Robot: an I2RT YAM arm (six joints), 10 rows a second.
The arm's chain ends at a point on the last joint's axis. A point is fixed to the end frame.
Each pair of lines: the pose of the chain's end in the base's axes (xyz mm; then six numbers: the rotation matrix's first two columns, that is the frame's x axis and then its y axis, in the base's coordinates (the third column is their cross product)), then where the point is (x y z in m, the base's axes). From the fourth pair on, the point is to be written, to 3 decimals.
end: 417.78 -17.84 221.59 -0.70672 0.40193 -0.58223 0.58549 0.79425 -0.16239
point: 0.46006 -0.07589 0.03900
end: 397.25 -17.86 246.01 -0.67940 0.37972 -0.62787 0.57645 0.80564 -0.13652
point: 0.45163 -0.07681 0.06695
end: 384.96 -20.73 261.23 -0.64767 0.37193 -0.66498 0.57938 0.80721 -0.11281
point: 0.44875 -0.08077 0.08567
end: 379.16 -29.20 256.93 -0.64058 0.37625 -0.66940 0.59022 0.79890 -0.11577
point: 0.443 -0.091 0.082
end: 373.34 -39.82 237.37 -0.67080 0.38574 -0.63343 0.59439 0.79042 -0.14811
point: 0.426 -0.103 0.059
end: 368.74 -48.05 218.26 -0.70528 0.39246 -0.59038 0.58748 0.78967 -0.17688
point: 0.411 -0.110 0.037
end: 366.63 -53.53 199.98 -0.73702 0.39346 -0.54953 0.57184 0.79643 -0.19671
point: 0.400 -0.113 0.016
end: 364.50 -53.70 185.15 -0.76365 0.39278 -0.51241 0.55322 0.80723 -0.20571
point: 0.391 -0.109 -0.001
